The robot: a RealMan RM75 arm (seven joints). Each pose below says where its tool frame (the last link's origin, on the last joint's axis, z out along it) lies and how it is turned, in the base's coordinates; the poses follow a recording.
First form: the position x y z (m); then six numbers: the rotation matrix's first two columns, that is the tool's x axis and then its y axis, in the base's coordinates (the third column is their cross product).
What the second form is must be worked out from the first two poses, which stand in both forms.
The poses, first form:
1: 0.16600, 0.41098, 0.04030, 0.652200, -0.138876, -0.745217, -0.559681, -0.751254, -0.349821
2: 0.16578, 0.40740, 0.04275, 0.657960, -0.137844, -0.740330, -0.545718, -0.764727, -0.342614
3: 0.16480, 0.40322, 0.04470, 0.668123, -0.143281, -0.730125, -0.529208, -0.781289, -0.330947
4: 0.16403, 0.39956, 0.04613, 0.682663, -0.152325, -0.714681, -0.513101, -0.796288, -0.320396
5: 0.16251, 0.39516, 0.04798, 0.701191, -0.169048, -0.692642, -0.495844, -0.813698, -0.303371
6: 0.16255, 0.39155, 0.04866, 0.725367, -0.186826, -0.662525, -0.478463, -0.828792, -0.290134
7: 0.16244, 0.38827, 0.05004, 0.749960, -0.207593, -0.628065, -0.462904, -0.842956, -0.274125
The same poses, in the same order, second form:
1: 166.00, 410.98, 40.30, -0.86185, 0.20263, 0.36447, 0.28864
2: 165.78, 407.40, 42.75, -0.86618, 0.19729, 0.36345, 0.28056
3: 164.80, 403.22, 44.70, -0.87282, 0.19262, 0.35894, 0.26880
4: 164.03, 399.56, 46.13, -0.88044, 0.18895, 0.35067, 0.25721
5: 162.51, 395.16, 47.98, -0.89012, 0.18674, 0.33843, 0.24141
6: 162.55, 391.55, 48.66, -0.90066, 0.18467, 0.32127, 0.22694
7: 162.44, 388.27, 50.04, -0.91121, 0.18396, 0.30196, 0.21138
